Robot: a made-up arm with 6 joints. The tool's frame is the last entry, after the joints. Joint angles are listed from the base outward. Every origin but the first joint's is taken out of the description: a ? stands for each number. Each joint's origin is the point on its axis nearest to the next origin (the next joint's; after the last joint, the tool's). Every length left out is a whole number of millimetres.
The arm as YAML. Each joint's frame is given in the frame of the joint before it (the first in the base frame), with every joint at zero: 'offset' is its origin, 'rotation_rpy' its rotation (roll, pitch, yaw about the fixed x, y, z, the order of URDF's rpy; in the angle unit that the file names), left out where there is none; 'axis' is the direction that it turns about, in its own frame. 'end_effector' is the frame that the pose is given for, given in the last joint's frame.
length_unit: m
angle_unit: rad
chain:
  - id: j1
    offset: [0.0, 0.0, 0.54]
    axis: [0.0, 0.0, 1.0]
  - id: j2
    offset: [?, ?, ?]
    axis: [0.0, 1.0, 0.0]
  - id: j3
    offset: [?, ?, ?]
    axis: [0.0, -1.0, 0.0]
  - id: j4
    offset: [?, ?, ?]
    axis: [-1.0, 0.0, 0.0]
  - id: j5
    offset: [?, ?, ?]
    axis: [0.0, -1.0, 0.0]
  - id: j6
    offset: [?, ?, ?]
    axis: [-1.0, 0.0, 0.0]
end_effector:
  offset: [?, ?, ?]
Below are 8 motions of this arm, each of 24 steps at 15 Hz.
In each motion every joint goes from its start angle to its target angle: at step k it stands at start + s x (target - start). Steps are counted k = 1, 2, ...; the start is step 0. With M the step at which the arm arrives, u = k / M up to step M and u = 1 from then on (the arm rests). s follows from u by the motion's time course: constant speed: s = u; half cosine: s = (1 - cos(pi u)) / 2; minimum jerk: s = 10 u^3 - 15 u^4 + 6 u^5.
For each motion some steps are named. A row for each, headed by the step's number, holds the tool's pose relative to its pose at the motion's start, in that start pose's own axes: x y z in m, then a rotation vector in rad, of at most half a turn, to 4 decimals.
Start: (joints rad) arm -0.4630 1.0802 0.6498 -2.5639 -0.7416 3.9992
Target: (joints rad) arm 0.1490 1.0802 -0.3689 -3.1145 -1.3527 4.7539
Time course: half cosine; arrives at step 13
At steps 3, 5, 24:
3: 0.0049 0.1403 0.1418 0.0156 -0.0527 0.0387
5: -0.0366 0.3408 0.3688 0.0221 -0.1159 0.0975
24: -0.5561 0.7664 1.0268 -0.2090 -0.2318 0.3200

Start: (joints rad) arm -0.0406 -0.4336 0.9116 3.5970 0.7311 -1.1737
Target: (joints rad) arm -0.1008 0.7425 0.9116 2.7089 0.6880 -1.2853
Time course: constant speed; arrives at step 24
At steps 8, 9, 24:
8: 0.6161 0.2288 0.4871 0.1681 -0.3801 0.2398
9: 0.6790 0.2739 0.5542 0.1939 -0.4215 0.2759
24: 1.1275 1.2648 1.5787 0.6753 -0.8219 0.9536

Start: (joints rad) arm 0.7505 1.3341 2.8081 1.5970 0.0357 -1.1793
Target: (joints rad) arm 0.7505 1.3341 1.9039 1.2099 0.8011 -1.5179
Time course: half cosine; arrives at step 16
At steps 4, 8, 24:
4: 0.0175 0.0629 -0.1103 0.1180 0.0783 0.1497
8: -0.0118 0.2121 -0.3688 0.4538 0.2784 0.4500
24: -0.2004 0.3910 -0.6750 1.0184 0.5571 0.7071

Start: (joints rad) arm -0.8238 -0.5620 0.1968 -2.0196 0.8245 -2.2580
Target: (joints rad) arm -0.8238 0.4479 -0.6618 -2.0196 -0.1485 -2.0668
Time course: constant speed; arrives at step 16
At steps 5, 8, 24:
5: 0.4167 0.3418 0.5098 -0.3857 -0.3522 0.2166
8: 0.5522 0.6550 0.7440 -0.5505 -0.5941 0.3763
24: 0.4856 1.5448 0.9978 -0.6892 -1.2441 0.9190

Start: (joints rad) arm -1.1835 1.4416 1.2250 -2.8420 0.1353 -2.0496
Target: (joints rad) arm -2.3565 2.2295 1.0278 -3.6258 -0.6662 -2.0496
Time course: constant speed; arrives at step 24
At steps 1, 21, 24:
1: 0.0315 0.0501 -0.1222 0.0479 0.0344 0.0039
21: -0.7380 1.5451 -1.9329 0.9826 1.1117 -0.3194
24: -0.9768 1.8067 -1.9695 1.0800 1.3364 -0.3988

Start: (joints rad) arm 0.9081 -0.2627 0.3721 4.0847 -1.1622 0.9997
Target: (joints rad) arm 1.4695 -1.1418 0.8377 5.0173 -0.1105 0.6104
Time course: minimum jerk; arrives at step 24
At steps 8, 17, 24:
8: 0.0283 0.4174 0.0108 -0.1474 -0.0047 -0.0021
17: -0.7357 1.5316 0.0454 -0.5429 -0.7037 0.1376
24: -1.0789 1.6825 0.0236 -0.5654 -0.9915 0.2115

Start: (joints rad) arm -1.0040 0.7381 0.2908 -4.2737 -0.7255 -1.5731
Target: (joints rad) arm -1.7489 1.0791 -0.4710 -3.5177 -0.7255 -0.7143
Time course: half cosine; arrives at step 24
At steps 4, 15, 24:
4: 0.0619 -0.0150 -0.1082 -0.1349 0.0462 -0.0052
15: 0.2178 -0.2912 -1.1614 -1.1822 0.4634 0.3659
24: 0.0218 -0.4302 -1.5906 -1.4787 0.5220 0.7912

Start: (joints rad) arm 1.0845 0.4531 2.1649 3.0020 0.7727 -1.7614
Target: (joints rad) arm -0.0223 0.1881 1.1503 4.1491 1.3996 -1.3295
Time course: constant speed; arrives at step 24
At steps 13, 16, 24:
13: 0.0450 -0.0975 -0.4125 -0.9559 1.0479 0.6465
16: 0.0004 -0.1543 -0.4965 -1.1099 1.3191 0.8150
24: -0.1908 -0.3435 -0.6346 -1.3229 2.1005 1.2954

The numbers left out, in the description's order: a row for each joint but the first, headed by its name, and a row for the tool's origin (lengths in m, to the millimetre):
j2: 0.14 0.0 0.0
j3: 0.0 0.0 1.23
j4: 0.83 0.0 0.2
j5: 0.0 0.0 0.0
j6: 0.12 0.0 0.0
tool: 0.0 0.0 0.0

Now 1 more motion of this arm.
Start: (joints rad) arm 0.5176 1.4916 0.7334 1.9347 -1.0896 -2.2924
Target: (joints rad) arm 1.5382 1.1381 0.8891 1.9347 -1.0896 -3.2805
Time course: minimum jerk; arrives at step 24
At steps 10, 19, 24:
10: -0.7005 0.3545 0.2726 0.4690 -0.0451 0.3733
19: -2.0428 0.2593 0.6607 1.2503 0.3149 0.9958
24: -2.1776 0.1951 0.6984 1.3283 0.3899 1.0538

